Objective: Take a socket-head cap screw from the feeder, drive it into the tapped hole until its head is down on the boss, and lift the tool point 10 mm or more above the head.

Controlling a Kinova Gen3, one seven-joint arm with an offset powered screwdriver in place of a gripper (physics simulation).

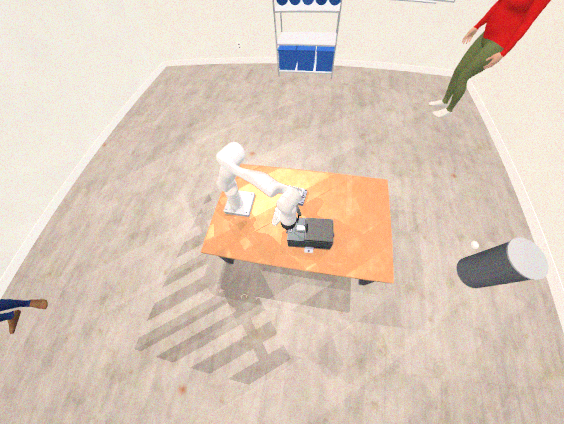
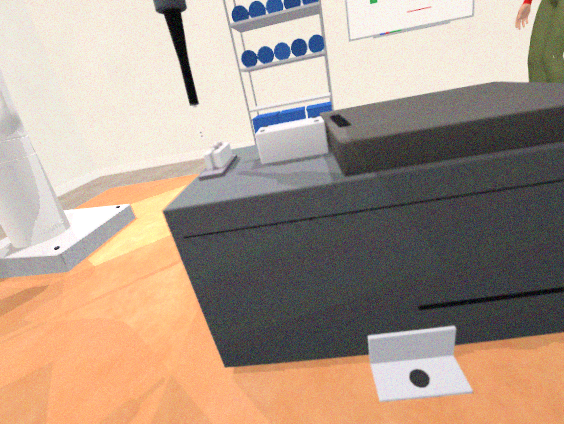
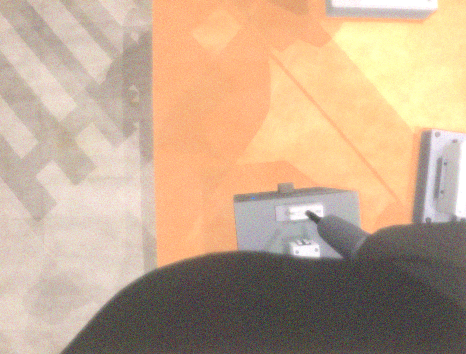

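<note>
My screwdriver [image 2: 194, 104] [image 3: 308, 214] points down above the left end of the feeder, its black tip apart from the feeder's small white pick-up block [image 2: 217, 157] [image 3: 295, 212]. No screw shows on the tip, so it counts as open. The feeder [image 1: 319, 233] [image 2: 310, 260] [image 3: 252, 220] is a dark grey box. Small grey shapes show on top of the pick-up block; they are too small to tell as screws. The light fixture plate [image 1: 303, 196] [image 3: 427, 175] lies away from the tip; its boss and tapped hole cannot be made out.
A white block [image 2: 292, 141] [image 3: 306, 249] and a raised dark cover [image 2: 440, 130] stand on the feeder. A small angle bracket [image 2: 390, 382] lies at its front. The arm's white base plate [image 1: 246, 205] [image 2: 95, 220] [image 3: 382, 9] is on the orange table [image 1: 365, 215].
</note>
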